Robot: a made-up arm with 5 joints. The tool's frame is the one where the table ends. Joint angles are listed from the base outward.
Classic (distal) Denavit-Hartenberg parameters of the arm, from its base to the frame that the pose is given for. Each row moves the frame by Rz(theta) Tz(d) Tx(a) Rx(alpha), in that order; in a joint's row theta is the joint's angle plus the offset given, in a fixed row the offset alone. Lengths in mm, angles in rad.
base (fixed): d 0  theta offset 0  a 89  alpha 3.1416
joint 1: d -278  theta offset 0  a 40.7  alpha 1.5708
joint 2: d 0  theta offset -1.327  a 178.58  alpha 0
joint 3: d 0  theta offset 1.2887  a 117.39  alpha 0
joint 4: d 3.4  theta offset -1.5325  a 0  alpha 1.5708
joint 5: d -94.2  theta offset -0.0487  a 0  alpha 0
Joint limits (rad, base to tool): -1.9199..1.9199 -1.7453..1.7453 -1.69..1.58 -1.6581..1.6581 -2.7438..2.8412
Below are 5 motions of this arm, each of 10 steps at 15 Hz.
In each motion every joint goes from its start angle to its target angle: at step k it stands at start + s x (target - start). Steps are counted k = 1, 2, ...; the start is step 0. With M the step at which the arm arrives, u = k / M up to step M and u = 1 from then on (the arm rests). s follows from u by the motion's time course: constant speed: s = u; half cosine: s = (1 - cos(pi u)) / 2; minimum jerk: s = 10 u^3 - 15 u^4 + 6 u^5.
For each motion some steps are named. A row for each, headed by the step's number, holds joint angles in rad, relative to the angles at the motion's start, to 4 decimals.
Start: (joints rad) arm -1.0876 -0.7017 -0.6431 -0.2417 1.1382
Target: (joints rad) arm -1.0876 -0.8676 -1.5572 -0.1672 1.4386
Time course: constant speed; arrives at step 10
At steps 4, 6, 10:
4: 0.0000 -0.0664 -0.3656 0.0298 0.1202
6: 0.0000 -0.0995 -0.5485 0.0447 0.1802
10: 0.0000 -0.1659 -0.9141 0.0745 0.3004

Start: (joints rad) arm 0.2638 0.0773 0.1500 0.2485 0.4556
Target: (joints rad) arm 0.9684 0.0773 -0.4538 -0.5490 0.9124
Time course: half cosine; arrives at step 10
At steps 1, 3, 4, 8, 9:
1: 0.0172 0.0000 -0.0148 -0.0195 0.0112
3: 0.1452 0.0000 -0.1244 -0.1644 0.0941
4: 0.2434 0.0000 -0.2086 -0.2755 0.1578
8: 0.6373 0.0000 -0.5461 -0.7213 0.4132
9: 0.6874 0.0000 -0.5890 -0.7780 0.4456

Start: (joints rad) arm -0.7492 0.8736 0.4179 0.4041 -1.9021
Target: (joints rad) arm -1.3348 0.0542 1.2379 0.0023 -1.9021
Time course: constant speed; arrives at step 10
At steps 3, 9, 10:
3: -0.1757 -0.2458 0.2460 -0.1205 0.0000
9: -0.5270 -0.7375 0.7380 -0.3616 0.0000
10: -0.5856 -0.8194 0.8200 -0.4018 0.0000

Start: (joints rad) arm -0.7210 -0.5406 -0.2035 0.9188 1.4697
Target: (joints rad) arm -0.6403 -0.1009 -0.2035 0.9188 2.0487
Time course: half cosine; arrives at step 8
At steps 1, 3, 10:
1: 0.0031 0.0167 0.0000 0.0000 0.0220
3: 0.0249 0.1357 0.0000 0.0000 0.1787
10: 0.0807 0.4397 0.0000 0.0000 0.5790

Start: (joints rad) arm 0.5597 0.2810 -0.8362 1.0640 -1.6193
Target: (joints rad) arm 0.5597 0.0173 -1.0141 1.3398 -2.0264
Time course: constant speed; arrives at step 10
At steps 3, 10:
3: 0.0000 -0.0791 -0.0534 0.0827 -0.1221
10: 0.0000 -0.2637 -0.1779 0.2758 -0.4071

